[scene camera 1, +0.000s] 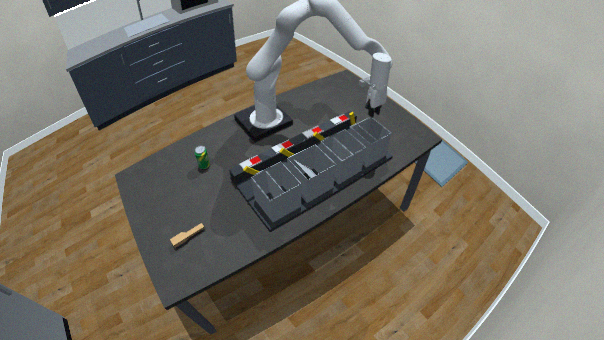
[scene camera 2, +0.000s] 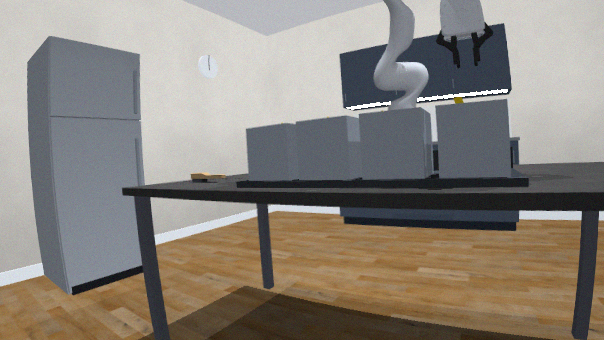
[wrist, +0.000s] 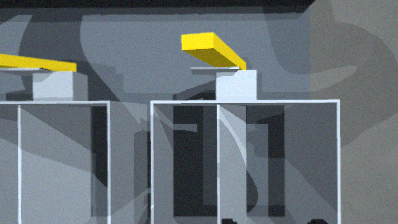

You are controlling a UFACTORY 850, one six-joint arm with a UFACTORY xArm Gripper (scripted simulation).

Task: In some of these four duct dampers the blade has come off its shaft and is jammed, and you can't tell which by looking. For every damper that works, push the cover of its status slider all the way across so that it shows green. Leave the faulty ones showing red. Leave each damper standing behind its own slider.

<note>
In view: a damper [scene camera 2: 473, 138], a damper [scene camera 2: 272, 155], a damper [scene camera 1: 346, 168] and a damper [scene camera 2: 328, 148].
</note>
